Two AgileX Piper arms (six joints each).
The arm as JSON. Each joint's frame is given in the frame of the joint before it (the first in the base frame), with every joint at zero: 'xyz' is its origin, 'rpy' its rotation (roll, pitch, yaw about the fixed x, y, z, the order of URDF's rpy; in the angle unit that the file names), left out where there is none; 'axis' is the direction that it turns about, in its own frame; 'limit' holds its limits. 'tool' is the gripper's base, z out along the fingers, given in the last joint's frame.
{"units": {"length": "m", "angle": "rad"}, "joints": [
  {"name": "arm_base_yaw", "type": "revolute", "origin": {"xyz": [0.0, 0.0, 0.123]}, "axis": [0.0, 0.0, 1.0], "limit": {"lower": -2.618, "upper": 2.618}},
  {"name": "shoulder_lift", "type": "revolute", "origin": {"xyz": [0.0, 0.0, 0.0]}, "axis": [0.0, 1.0, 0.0], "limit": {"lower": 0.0, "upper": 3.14}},
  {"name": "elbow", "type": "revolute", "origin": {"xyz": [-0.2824, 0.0, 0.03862]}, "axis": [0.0, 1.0, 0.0], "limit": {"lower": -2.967, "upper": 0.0}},
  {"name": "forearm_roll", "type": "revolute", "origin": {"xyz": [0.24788, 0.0, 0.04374]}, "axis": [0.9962, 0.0, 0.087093], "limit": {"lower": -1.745, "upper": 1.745}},
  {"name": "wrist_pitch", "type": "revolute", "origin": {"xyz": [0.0, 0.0, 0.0]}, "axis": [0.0, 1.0, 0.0], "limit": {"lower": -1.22, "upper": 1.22}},
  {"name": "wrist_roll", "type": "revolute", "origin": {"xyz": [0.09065, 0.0, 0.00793]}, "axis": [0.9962, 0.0, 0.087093], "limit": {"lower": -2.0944, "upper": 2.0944}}
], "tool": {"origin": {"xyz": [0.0, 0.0, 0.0], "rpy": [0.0, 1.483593, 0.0]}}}
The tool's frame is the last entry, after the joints.
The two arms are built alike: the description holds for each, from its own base.
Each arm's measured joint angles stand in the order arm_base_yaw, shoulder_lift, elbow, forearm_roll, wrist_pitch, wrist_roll.
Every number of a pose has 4 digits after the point. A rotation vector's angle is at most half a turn.
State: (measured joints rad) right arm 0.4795 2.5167 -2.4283 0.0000 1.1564 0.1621; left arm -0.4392 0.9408 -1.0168 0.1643 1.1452 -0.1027
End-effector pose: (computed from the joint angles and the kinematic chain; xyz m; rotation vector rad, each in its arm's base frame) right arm 0.4782 0.2486 0.1952 -0.4336 2.7093 0.1813; left arm 0.1497 -0.0554 0.3618 0.4520 2.4907 0.0026
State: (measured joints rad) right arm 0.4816 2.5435 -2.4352 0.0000 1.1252 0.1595; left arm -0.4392 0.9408 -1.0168 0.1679 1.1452 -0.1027
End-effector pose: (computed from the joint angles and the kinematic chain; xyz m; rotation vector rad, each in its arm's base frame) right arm 0.4819 0.2519 0.1839 -0.4382 2.6974 0.1856; left arm 0.1498 -0.0551 0.3619 0.4524 2.4897 0.0072
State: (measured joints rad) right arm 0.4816 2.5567 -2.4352 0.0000 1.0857 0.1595; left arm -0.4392 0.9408 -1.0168 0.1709 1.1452 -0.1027
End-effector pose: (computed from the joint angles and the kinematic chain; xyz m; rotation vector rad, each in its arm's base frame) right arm 0.4855 0.2537 0.1782 -0.4341 2.6720 0.1956; left arm 0.1499 -0.0549 0.3619 0.4528 2.4888 0.0110
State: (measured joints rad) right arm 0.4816 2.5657 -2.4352 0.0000 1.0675 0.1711; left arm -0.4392 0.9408 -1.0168 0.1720 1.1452 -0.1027
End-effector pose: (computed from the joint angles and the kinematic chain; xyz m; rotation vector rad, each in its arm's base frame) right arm 0.4872 0.2546 0.1740 -0.4173 2.6662 0.2026; left arm 0.1500 -0.0548 0.3619 0.4529 2.4885 0.0124
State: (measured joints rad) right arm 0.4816 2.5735 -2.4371 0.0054 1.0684 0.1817; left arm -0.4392 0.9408 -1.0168 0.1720 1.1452 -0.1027
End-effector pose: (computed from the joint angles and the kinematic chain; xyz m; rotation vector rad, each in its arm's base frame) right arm 0.4874 0.2552 0.1702 -0.4024 2.6770 0.2100; left arm 0.1500 -0.0548 0.3619 0.4529 2.4885 0.0124
